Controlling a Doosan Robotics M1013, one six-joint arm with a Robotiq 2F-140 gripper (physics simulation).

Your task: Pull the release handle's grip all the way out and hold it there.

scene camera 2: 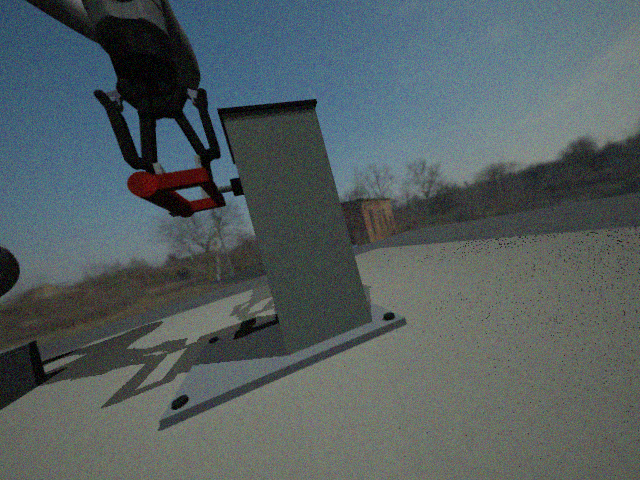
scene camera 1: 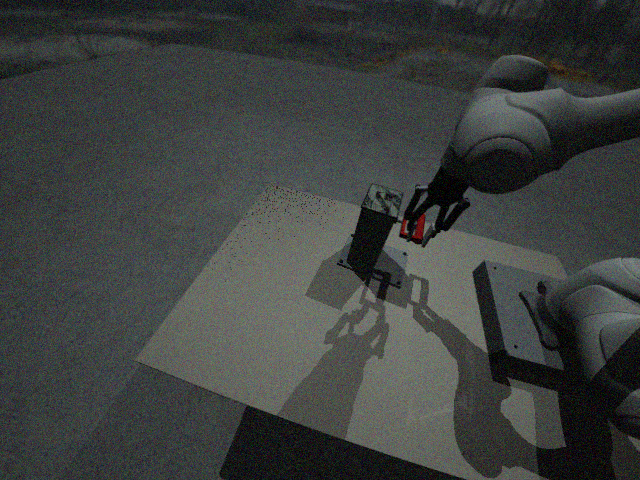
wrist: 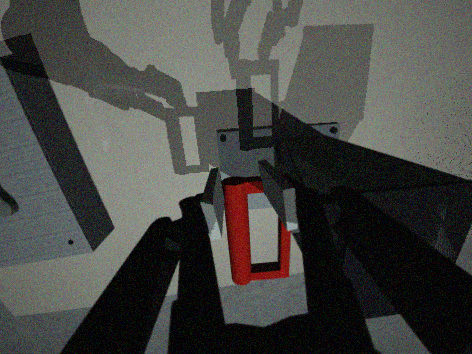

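The release handle's grip, a red rectangular loop (scene camera 1: 420, 227) (scene camera 2: 180, 179) (wrist: 238, 235), stands at the side of an upright post (scene camera 1: 369, 240) (scene camera 2: 294, 222). A short thin rod (scene camera 2: 224, 189) joins it to a black collar on the post. My gripper (scene camera 1: 419, 235) (scene camera 2: 178, 167) (wrist: 240, 178) points down over the grip, fingers part-way open. In the wrist view the grip's round outer bar lies between the fingertips, with a gap at the left finger; the right finger stands over the loop's opening. The fingers are not closed on the bar. The fingertips' depth past the bar is hard to tell.
The post stands on a bolted base plate (scene camera 1: 397, 260) (scene camera 2: 227, 379) (wrist: 240, 155) on the pale table (scene camera 1: 232, 310) (scene camera 2: 465, 387). A thick grey block (scene camera 1: 509, 304) (wrist: 35, 200) lies near the arm's base. Shadows of the arm and the grip fall across the table.
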